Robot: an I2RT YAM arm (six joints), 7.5 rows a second.
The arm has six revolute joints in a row. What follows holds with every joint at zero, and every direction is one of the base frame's.
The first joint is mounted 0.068 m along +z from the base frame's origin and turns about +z.
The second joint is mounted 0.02 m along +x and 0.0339 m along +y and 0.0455 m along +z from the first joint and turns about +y.
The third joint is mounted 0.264 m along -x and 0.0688 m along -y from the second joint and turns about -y.
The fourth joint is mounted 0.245 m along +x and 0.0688 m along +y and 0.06 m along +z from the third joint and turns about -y.
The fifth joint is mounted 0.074 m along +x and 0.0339 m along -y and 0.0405 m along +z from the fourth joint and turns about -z.
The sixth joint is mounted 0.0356 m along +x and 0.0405 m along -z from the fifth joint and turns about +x.
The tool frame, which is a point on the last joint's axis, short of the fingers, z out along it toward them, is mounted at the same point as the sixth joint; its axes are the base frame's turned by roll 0, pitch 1.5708 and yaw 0 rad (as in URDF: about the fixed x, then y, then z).
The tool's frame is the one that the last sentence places.
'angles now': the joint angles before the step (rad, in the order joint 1, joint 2, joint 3, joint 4, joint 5, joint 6). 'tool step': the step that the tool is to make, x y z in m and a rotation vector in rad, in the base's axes. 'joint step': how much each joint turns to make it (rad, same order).
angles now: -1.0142, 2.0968, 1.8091, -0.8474, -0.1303, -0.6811
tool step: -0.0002, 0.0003, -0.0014, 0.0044, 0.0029, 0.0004
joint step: 0.0000, 0.0010, -0.0031, -0.0012, -0.0001, -0.0005
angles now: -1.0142, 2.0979, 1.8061, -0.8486, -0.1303, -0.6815
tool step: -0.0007, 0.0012, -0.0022, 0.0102, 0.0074, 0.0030
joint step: 0.0001, 0.0000, -0.0065, -0.0065, -0.0004, -0.0031
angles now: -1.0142, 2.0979, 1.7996, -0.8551, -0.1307, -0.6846
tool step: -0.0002, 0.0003, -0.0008, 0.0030, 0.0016, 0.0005
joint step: -0.0001, 0.0001, -0.0024, -0.0009, -0.0004, -0.0004
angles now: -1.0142, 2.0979, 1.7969, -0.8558, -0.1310, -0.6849
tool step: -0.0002, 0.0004, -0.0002, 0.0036, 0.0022, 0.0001
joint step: 0.0001, -0.0001, -0.0002, -0.0041, 0.0000, 0.0000
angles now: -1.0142, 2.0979, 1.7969, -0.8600, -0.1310, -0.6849
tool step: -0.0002, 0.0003, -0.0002, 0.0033, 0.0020, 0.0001
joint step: 0.0000, 0.0001, 0.0001, -0.0038, -0.0001, -0.0001
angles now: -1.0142, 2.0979, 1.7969, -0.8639, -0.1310, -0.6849
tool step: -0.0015, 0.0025, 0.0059, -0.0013, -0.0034, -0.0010
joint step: 0.0000, -0.0150, 0.0001, -0.0119, -0.0016, 0.0018
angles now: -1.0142, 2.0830, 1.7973, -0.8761, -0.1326, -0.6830
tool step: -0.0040, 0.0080, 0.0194, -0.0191, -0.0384, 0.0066
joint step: 0.0000, -0.0548, -0.0116, -0.0061, -0.0232, 0.0034
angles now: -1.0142, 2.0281, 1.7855, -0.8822, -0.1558, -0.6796
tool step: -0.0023, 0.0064, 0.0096, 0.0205, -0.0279, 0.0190
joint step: 0.0001, -0.0259, 0.0002, -0.0292, -0.0393, -0.0022
